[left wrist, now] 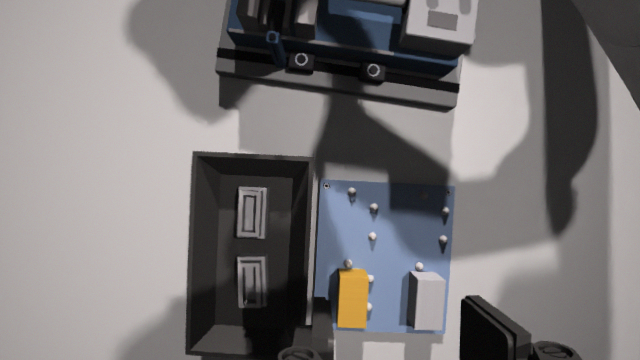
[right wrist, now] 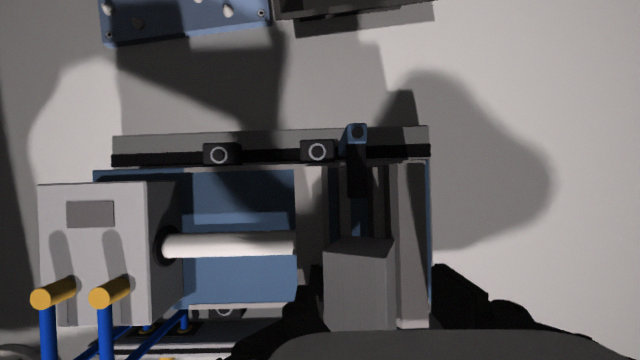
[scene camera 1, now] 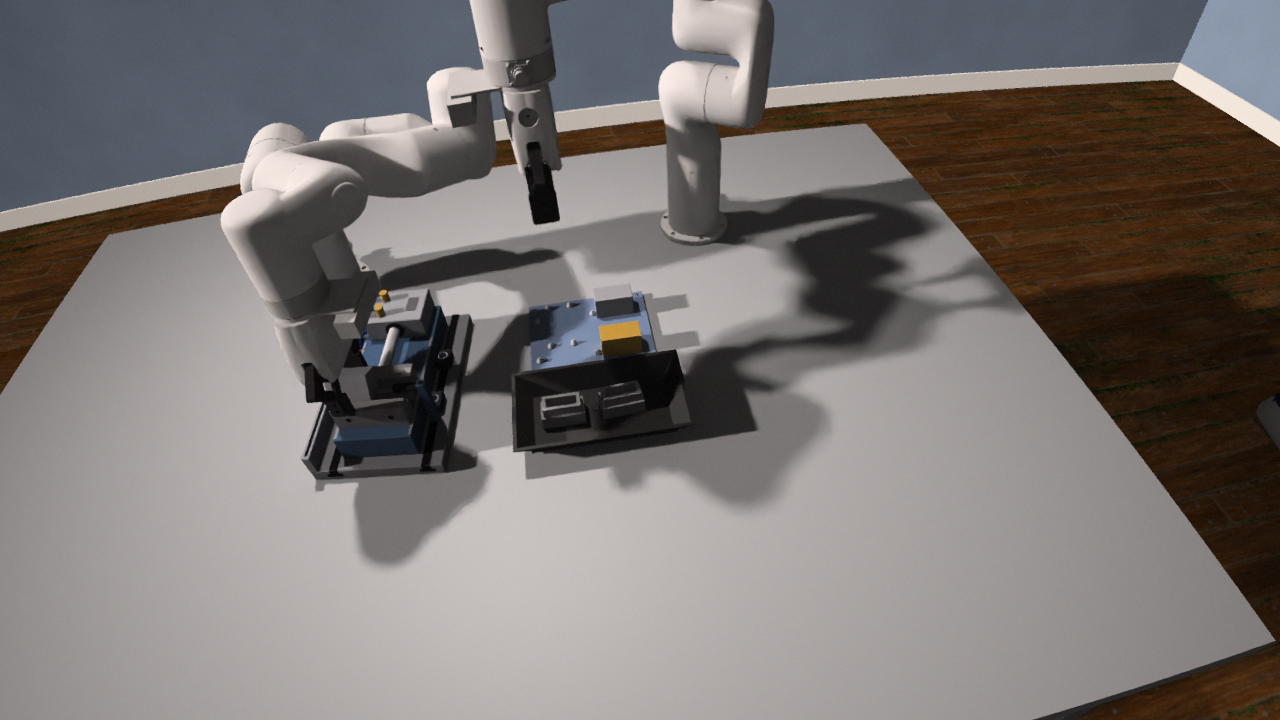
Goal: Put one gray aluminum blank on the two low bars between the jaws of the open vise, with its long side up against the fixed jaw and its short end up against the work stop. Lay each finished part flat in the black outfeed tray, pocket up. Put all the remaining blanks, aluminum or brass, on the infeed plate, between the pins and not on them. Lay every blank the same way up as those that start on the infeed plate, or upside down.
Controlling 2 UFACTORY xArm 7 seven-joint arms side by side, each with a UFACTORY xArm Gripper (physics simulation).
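Frame: origin at the left arm's base, x right, y back, z down, level; centimetres.
Where they show: left gripper, fingertip midpoint: (left wrist: 395, 329) (scene camera 1: 544, 207); right gripper, fingertip midpoint: (right wrist: 376, 288) (scene camera 1: 352, 393); left arm's base, link origin: (scene camera 1: 693, 225).
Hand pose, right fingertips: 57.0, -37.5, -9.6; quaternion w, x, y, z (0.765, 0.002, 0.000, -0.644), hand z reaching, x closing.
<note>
Each offset is from my right fingertips to the top centre of the thing, as dx, dy, dz. "spot": to the spot under its first point.
A gray aluminum blank {-0.1, +1.0, -3.0} (right wrist: 359, 295) (scene camera 1: 357, 383) sits between the moving jaw (right wrist: 309, 195) and fixed jaw (right wrist: 413, 280) of the vise. In the right wrist view a gap shows between its short end and the work stop {spot: -9.3, -0.4, -0.3} (right wrist: 356, 134); the low bars under it are hidden. My right gripper (right wrist: 376, 288) is part-way open, its fingers around the blank, with a gap on the fixed-jaw side. My left gripper (left wrist: 395, 329) (scene camera 1: 543, 207) is open and empty, high above the table. A brass blank {-37.7, +8.1, +5.2} (scene camera 1: 619, 338) (left wrist: 352, 300) and a gray blank {-38.1, +17.1, +5.2} (scene camera 1: 614, 301) (left wrist: 428, 302) lie on the blue infeed plate {-33.4, +12.3, +8.8} (scene camera 1: 559, 333) (left wrist: 336, 230).
The black outfeed tray {spot: -21.5, -6.2, +6.2} (scene camera 1: 521, 428) (left wrist: 204, 240) beside the plate holds two finished parts, one {-27.4, -3.8, +4.9} (scene camera 1: 562, 410) (left wrist: 251, 212) and another {-35.7, -3.8, +4.9} (scene camera 1: 621, 399) (left wrist: 251, 282), pockets up. The vise's gray end block {spot: -5.3, +16.6, +0.0} (right wrist: 95, 250) (left wrist: 440, 25) bears yellow-tipped blue handles {spot: -2.6, +15.1, -1.4} (right wrist: 105, 300). White pins rise from the plate.
</note>
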